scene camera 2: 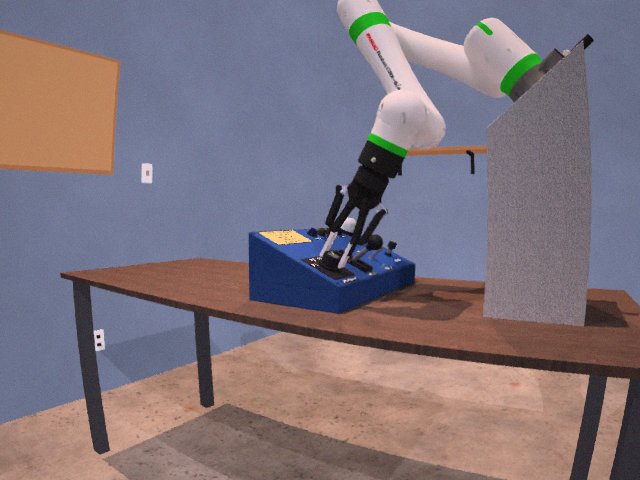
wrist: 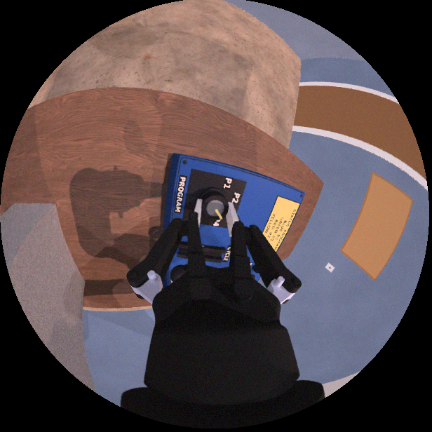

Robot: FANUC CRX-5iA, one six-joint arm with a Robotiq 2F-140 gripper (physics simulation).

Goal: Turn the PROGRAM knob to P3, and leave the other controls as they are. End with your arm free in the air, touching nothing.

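Labels:
On a blue control box, what I see at point(scene camera 2: 287, 246) and at point(wrist: 270, 204) is the same spot. My gripper is visible in scene camera 2 and in the wrist view too, and on it point(wrist: 136, 275) and point(scene camera 2: 381, 211) are the same spot.

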